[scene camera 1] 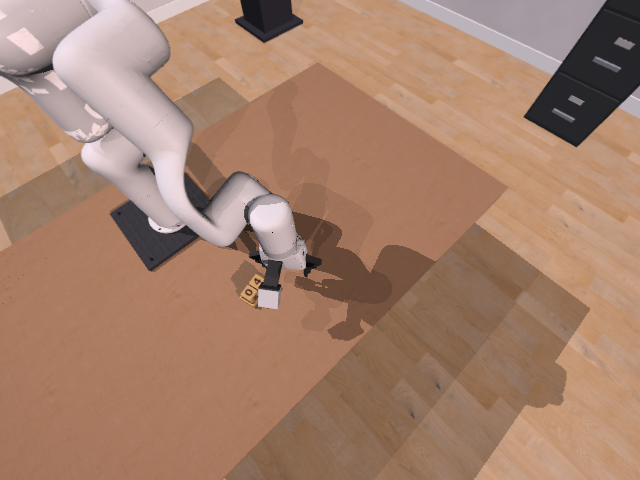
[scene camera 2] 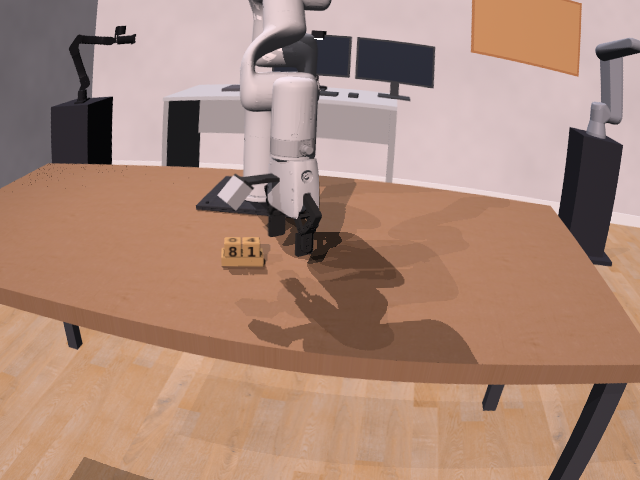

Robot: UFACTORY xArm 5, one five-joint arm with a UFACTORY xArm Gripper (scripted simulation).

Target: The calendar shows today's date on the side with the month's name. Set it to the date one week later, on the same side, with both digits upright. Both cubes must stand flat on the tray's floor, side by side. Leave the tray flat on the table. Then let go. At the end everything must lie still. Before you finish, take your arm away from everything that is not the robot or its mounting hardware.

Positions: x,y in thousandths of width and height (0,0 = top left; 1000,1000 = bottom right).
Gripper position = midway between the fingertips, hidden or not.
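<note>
The gripper (scene camera 2: 452,509) is in sight, and another view shows the gripper (scene camera 1: 452,564) as well.
</note>
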